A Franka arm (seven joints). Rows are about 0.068 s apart.
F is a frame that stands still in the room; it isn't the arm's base.
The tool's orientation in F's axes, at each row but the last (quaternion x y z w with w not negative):
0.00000 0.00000 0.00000 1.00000
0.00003 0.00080 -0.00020 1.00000
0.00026 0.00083 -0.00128 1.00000
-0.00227 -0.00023 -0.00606 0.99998
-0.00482 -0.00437 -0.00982 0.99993
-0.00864 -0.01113 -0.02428 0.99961
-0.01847 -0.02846 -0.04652 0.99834
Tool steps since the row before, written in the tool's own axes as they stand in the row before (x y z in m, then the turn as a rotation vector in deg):
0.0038 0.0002 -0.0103 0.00 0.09 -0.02
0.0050 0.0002 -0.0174 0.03 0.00 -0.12
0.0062 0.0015 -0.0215 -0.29 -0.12 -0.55
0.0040 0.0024 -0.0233 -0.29 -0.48 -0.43
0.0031 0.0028 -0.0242 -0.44 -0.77 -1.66
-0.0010 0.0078 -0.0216 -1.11 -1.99 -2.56
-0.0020 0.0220 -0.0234 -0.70 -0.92 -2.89
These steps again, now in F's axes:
0.0038 0.0002 -0.0103 0.00 0.09 -0.02
0.0050 0.0002 -0.0174 0.03 0.00 -0.12
0.0062 0.0015 -0.0215 -0.29 -0.12 -0.55
0.0040 0.0022 -0.0233 -0.30 -0.48 -0.43
0.0034 0.0025 -0.0242 -0.44 -0.78 -1.66
-0.0001 0.0075 -0.0217 -1.15 -1.98 -2.55
0.0014 0.0211 -0.0242 -0.62 -0.97 -2.89

